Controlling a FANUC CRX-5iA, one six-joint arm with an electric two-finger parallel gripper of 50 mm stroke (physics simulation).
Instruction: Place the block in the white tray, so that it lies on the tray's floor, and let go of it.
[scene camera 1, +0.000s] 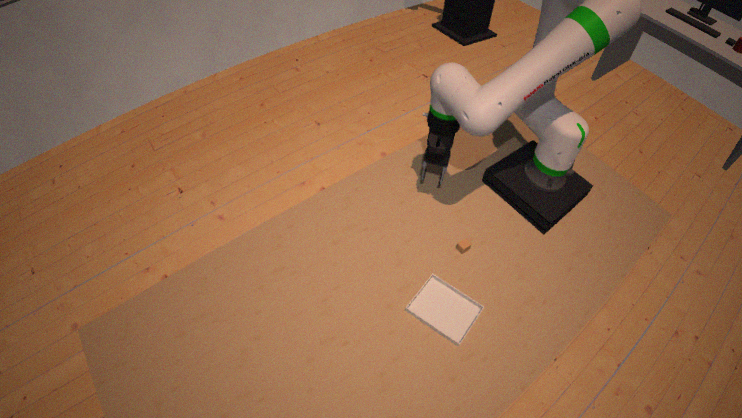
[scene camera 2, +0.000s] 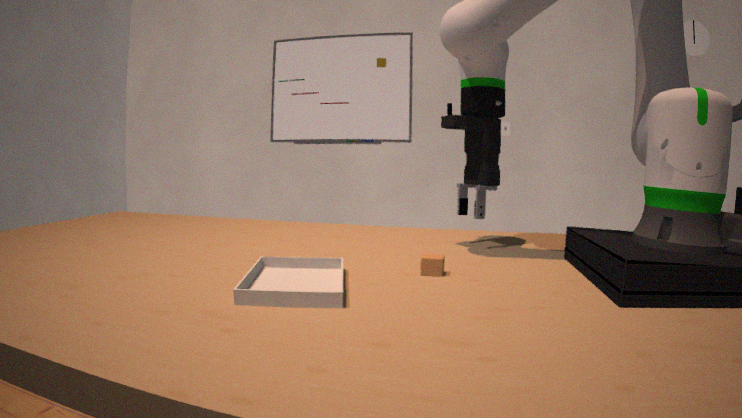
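A small orange-brown block lies on the table top, between the white tray and the robot's base, apart from both. The white tray is shallow and rectangular with low walls; its floor shows no block on it. My gripper points down, open, with nothing between its two fingers. It hangs above the table, well apart from the block, towards the table's far edge in the scene camera 1 view. In the scene camera 2 view it is above and to the right of the block.
The robot's black base plate stands on the table to the right of the block. The arm reaches over from it to the gripper. A whiteboard hangs on the wall behind. A grey desk stands beyond the table at the upper right.
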